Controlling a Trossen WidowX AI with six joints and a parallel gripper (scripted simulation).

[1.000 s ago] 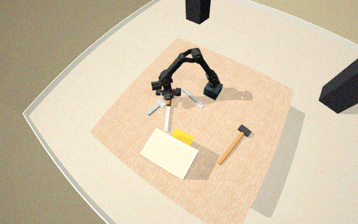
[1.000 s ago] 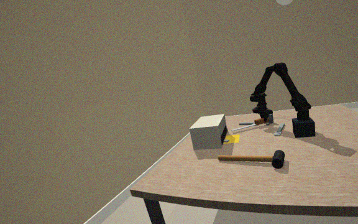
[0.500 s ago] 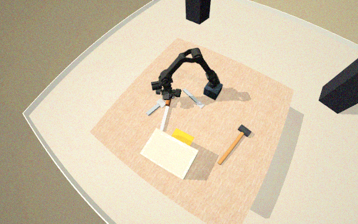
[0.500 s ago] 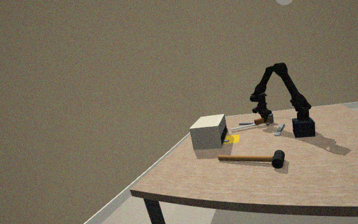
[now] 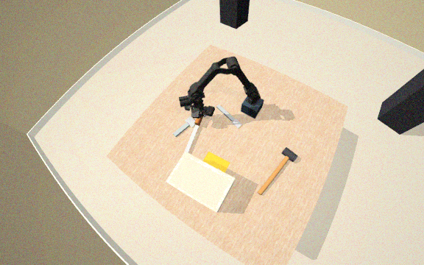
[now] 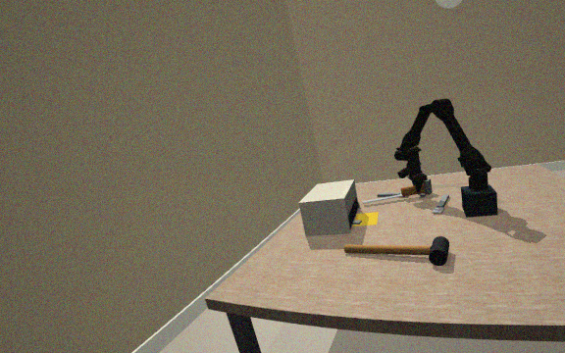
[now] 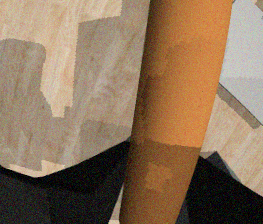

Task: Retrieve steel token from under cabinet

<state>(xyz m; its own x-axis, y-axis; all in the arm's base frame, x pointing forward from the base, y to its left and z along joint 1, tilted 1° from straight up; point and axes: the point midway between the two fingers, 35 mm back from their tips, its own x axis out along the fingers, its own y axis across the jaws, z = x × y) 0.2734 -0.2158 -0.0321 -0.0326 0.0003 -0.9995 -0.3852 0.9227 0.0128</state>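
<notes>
Right now my gripper tip is 2 cm past the tiny cube, 1 cm to the right of it and 2 cm above it. The rest, counted from my gripper tip: grey t-shaped tool 12 cm ahead, 3 cm to the right, 2 cm below; grey flat tool 12 cm behind, 16 cm to the left, 2 cm below; grey block 3 cm behind, 5 cm to the right, 1 cm above.
</notes>
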